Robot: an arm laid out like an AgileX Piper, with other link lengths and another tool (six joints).
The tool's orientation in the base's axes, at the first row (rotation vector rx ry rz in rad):
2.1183 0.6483 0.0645
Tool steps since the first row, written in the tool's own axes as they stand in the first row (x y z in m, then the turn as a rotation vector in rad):
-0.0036 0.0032 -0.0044 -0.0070 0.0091 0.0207
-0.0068 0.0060 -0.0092 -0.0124 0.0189 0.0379
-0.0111 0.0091 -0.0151 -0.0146 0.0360 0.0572
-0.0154 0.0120 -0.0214 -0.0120 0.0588 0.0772
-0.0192 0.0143 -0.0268 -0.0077 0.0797 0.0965
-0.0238 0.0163 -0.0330 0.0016 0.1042 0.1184
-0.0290 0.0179 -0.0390 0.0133 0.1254 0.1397
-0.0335 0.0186 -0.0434 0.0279 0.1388 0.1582
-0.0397 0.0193 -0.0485 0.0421 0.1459 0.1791
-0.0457 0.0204 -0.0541 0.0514 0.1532 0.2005
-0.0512 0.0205 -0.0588 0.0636 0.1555 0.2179
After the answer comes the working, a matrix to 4 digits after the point.
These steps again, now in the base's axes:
-0.0030 0.0001 0.0058 0.0036 -0.0230 -0.0040
-0.0059 0.0009 0.0115 0.0079 -0.0430 -0.0057
-0.0099 0.0019 0.0182 0.0186 -0.0665 -0.0036
-0.0141 0.0032 0.0251 0.0361 -0.0909 0.0016
-0.0179 0.0044 0.0308 0.0541 -0.1130 0.0055
-0.0228 0.0060 0.0370 0.0786 -0.1364 0.0096
-0.0282 0.0073 0.0428 0.1036 -0.1567 0.0111
-0.0330 0.0081 0.0468 0.1270 -0.1700 0.0076
-0.0395 0.0087 0.0516 0.1480 -0.1822 -0.0021
-0.0458 0.0096 0.0570 0.1651 -0.1973 -0.0110
-0.0518 0.0105 0.0609 0.1814 -0.2057 -0.0220

The tool's axes in the first row as the columns of a matrix, in the base's axes (rounded; the answer above uses it unrounded):
0.8616 0.4245 0.2782
0.4710 -0.4645 -0.7499
-0.1891 0.7772 -0.6002

